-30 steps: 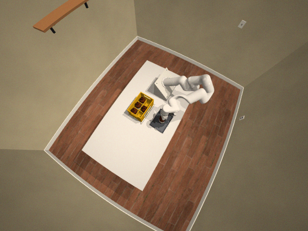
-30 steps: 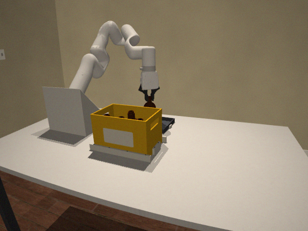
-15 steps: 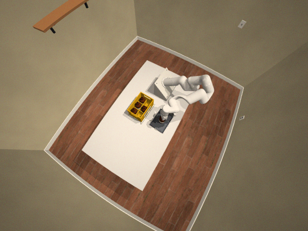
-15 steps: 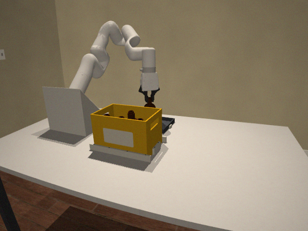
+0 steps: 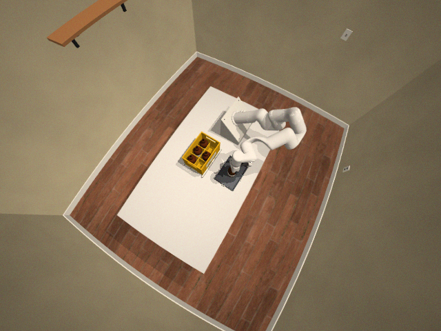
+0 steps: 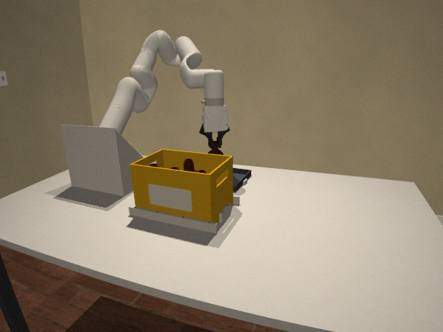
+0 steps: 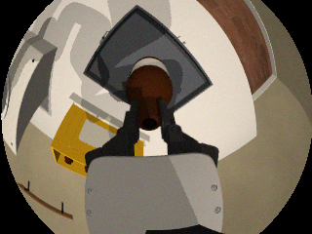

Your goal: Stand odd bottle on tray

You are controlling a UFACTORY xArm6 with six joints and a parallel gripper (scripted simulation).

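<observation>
Right now the dark grey tray is 15 cm below my hand. Round my hand: yellow crate 29 cm to the right, 7 cm below; then glass bottle 34 cm to the right, 8 cm ahead, 7 cm below.
</observation>
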